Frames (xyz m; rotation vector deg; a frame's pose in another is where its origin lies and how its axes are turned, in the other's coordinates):
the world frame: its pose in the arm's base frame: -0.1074 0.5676 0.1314 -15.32 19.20 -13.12
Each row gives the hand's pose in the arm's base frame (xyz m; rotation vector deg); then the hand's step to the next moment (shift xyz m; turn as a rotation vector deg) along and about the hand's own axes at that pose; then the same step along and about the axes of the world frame.
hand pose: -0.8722 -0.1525 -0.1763 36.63 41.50 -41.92
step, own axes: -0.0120 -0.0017 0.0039 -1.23 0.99 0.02
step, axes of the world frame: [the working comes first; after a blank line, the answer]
step, axes of the arm's base frame: -0.0063 0.0005 0.0110 0.12 1.01 1.21

-0.0092 -0.0039 0.0079 -0.51 0.61 1.36
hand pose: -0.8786 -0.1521 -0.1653 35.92 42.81 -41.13
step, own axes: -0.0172 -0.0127 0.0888 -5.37 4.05 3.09
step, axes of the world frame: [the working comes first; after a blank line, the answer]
step, axes of the arm's base frame: 0.0149 -0.0657 0.0617 1.43 2.06 6.96

0.0130 -0.0772 0.0470 -1.26 0.14 7.29
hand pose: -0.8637 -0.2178 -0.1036 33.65 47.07 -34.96
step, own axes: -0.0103 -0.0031 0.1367 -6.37 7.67 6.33
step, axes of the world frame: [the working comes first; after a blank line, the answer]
step, axes of the arm's base frame: 0.0586 -0.0928 0.0823 4.97 2.58 10.40

0.0543 -0.1011 0.0751 0.86 0.24 11.78
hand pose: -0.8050 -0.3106 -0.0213 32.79 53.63 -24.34
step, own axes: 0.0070 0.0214 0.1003 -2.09 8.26 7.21
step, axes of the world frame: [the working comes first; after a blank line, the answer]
step, axes of the arm's base frame: 0.0788 -0.0469 0.0465 8.13 2.08 7.36

0.0712 -0.0439 0.0598 4.78 1.22 10.01
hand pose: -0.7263 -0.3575 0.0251 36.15 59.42 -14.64
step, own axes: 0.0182 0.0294 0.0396 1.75 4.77 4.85
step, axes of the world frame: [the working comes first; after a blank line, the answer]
step, axes of the arm's base frame: 0.0518 0.0014 0.0090 6.67 1.06 1.94

0.0446 0.0078 0.0268 5.28 1.60 4.35
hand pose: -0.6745 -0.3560 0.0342 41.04 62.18 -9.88
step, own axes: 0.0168 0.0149 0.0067 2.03 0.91 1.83
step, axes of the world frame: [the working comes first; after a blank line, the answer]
step, axes of the arm's base frame: 0.0199 0.0108 -0.0059 2.76 0.01 -0.83

0.0172 0.0154 0.0041 2.78 0.74 0.21
